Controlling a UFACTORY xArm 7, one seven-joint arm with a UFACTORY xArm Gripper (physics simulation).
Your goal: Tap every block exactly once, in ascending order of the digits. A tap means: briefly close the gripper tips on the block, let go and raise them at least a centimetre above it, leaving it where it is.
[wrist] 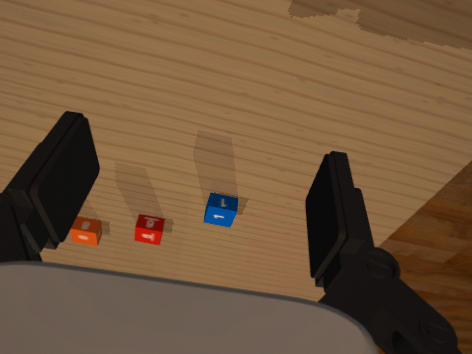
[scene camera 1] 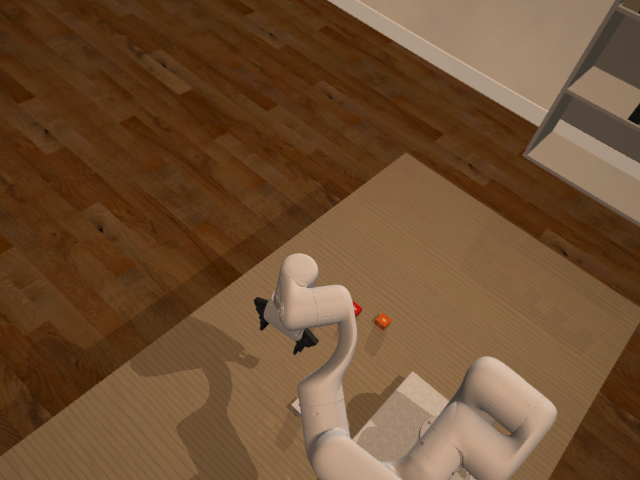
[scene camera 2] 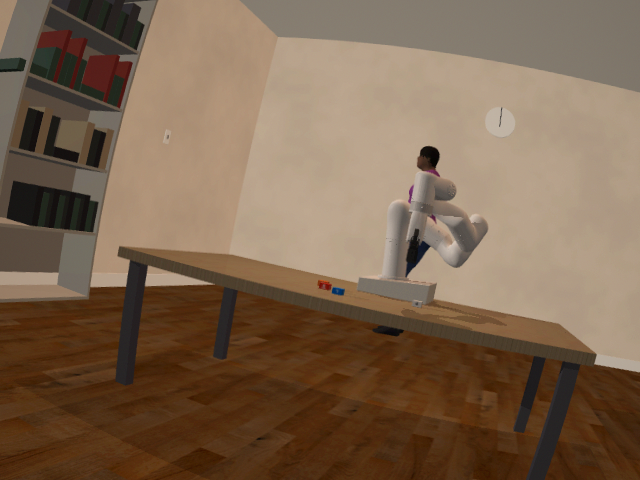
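Note:
My gripper [scene camera 1: 279,339] [scene camera 2: 412,260] [wrist: 205,158] is open and empty, high above the table. A blue block [scene camera 2: 338,290] [wrist: 220,210] shows a 1; in the wrist view it lies between the two fingers' outlines, far below them. The arm and gripper hide it in scene camera 1. A red block [scene camera 1: 356,309] [scene camera 2: 325,285] [wrist: 149,230] bears an underlined digit that looks like a 6. An orange block [scene camera 1: 383,320] [scene camera 2: 321,282] [wrist: 86,231] bears an 8. A white block [scene camera 1: 295,406] [scene camera 2: 417,303] is partly hidden by the arm in scene camera 1; its digit is unreadable.
The blocks stand on a wooden table [scene camera 1: 439,232] [scene camera 2: 206,266]. The blue, red and orange blocks stand in a loose row; the white one is apart, nearer the arm's pale base [scene camera 1: 395,418] [scene camera 2: 395,290]. A bookshelf and a standing person are in the background.

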